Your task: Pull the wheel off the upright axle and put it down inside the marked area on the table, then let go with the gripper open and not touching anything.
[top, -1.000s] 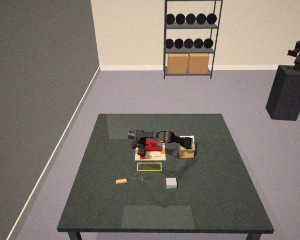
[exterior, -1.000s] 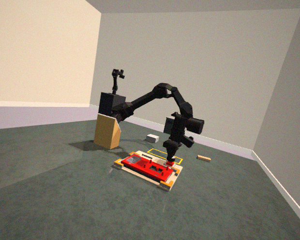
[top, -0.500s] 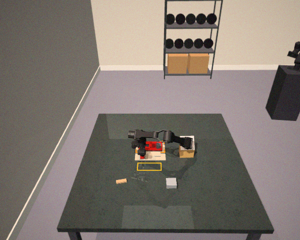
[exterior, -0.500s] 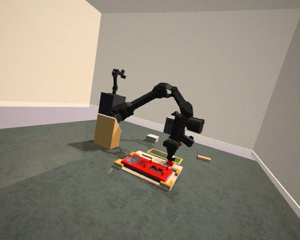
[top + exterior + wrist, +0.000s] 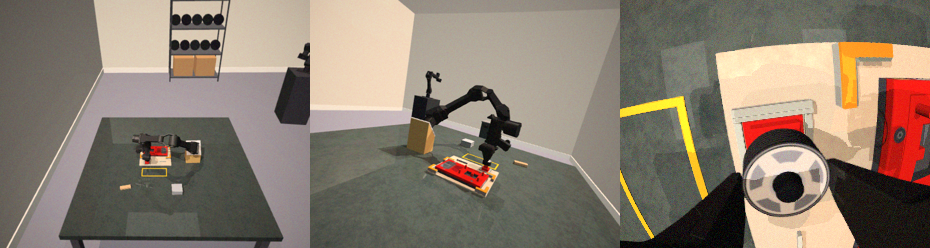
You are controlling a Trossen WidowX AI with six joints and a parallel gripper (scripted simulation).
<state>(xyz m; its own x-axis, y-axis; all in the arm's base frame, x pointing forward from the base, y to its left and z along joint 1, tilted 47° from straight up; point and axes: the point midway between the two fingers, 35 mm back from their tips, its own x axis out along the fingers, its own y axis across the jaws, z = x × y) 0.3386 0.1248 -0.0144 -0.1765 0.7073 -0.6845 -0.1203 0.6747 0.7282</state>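
Right now my gripper tip is 10 mm above the upright axle. Also, from my gripper tip: small wooden block 110 mm ahead, 270 mm to the left, 40 mm below; grey block 250 mm behind, 250 mm to the left, 30 mm below; wheel right at my gripper tip.
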